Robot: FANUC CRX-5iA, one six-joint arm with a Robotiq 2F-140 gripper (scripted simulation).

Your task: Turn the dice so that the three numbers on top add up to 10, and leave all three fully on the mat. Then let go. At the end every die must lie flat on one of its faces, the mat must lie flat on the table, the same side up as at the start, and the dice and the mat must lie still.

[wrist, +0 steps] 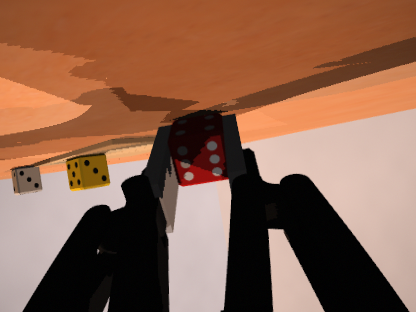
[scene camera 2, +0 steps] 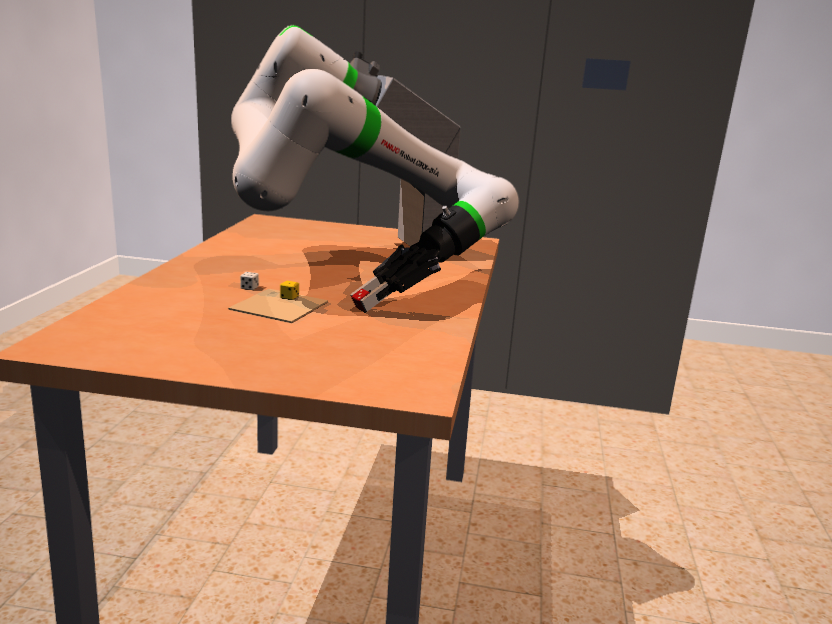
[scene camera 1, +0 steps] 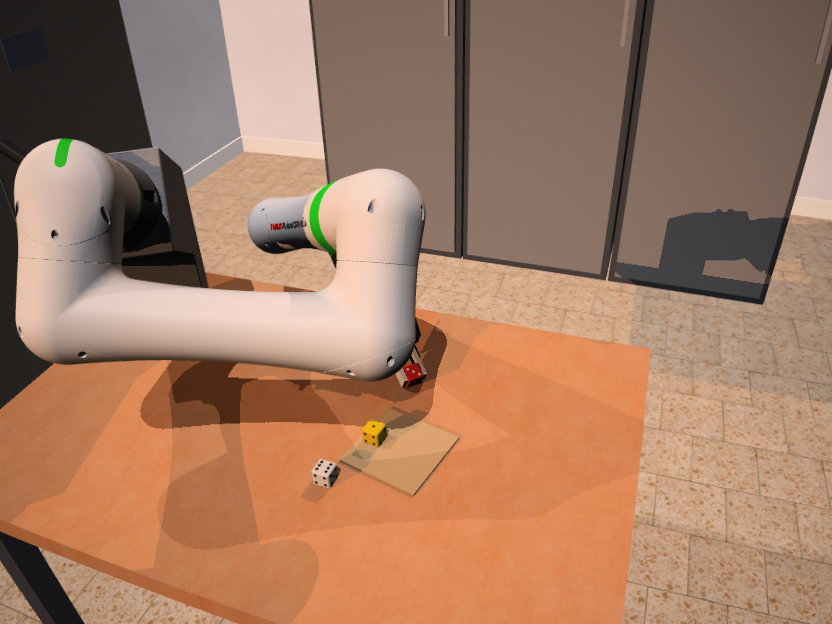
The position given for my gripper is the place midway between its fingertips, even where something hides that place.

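Note:
I can see my gripper (scene camera 2: 358, 303) (wrist: 200, 140). There is a yellow die (wrist: 84, 172) here as well, and with the die I see a tan mat (scene camera 1: 412, 450) (wrist: 115, 148) (scene camera 2: 268, 304).

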